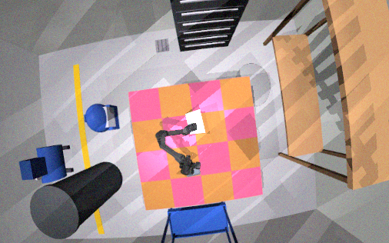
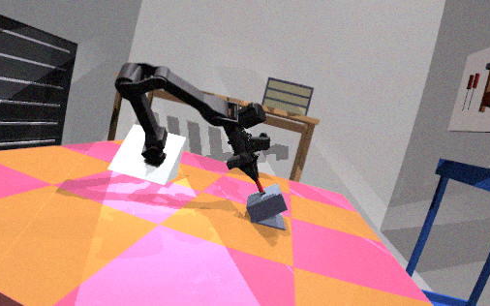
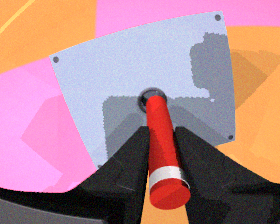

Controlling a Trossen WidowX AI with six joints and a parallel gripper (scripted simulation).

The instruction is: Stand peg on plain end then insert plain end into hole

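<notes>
Now: the grey sloped panel 6 cm below my gripper tip, 5 cm ahead of it and 1 cm to the left of it. From my gripper tip the other things lie so: red peg: 1 cm behind, 1 cm above.
</notes>
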